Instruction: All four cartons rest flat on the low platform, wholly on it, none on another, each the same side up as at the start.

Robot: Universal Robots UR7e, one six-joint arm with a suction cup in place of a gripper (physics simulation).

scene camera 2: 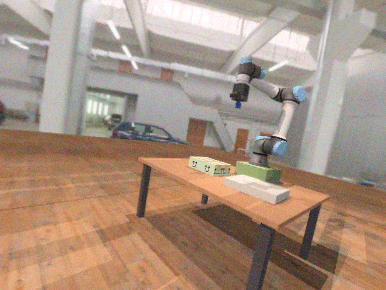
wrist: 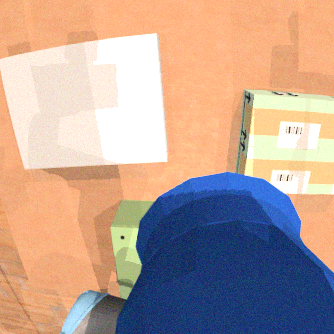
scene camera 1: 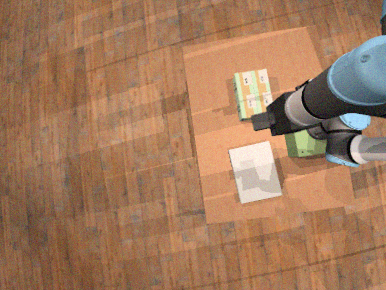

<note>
My suction cup (wrist: 226,245) holds nothing. The table carries a low white platform (scene camera 1: 253,166).
The low white platform also shows in scene camera 2 (scene camera 2: 271,193) and in the wrist view (wrist: 97,102).
</note>
